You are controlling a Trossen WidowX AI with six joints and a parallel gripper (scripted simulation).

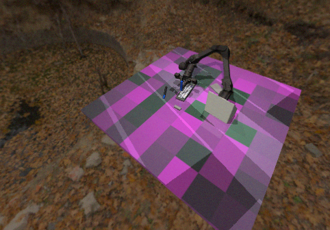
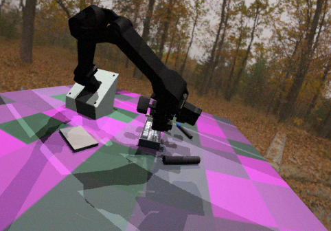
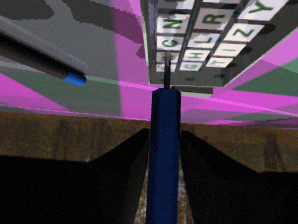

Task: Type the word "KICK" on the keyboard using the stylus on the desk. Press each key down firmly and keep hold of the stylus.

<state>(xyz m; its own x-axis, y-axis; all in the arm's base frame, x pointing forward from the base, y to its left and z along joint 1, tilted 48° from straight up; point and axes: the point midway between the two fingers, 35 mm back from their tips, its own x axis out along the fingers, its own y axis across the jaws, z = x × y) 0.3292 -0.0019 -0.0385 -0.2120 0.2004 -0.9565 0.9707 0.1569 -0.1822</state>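
The blue pen is 10 cm to the left of my gripper tip, 10 cm ahead of it and 7 cm below it. The rest, counted from my gripper tip: grey block (13 cm to the left, 8 cm behind, 7 cm below); then flat tile (26 cm to the right, 19 cm behind, 7 cm below); then blue stylus (1 cm below).
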